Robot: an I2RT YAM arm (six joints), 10 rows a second.
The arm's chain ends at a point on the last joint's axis. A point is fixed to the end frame.
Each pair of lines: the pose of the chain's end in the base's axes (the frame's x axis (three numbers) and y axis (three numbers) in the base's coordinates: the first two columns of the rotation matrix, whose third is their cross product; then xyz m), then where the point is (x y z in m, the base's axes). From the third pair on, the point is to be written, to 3 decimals.
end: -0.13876 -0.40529 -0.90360 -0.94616 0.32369 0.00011 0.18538 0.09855 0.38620
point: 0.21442 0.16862 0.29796
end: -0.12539 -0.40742 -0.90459 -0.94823 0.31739 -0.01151 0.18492 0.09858 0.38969
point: 0.21453 0.16873 0.30170
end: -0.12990 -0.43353 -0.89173 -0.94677 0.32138 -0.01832 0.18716 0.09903 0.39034
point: 0.217 0.166 0.300
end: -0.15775 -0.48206 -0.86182 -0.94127 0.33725 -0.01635 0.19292 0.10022 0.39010
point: 0.222 0.162 0.296
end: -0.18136 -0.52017 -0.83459 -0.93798 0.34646 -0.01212 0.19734 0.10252 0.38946
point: 0.225 0.159 0.292
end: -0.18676 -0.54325 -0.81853 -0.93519 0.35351 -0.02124 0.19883 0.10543 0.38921
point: 0.226 0.159 0.290
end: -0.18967 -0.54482 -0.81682 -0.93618 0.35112 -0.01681 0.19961 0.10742 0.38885
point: 0.227 0.161 0.289
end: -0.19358 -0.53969 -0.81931 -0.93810 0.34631 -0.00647 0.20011 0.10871 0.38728
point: 0.226 0.163 0.288
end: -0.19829 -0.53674 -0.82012 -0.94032 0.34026 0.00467 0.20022 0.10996 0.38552
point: 0.225 0.165 0.286
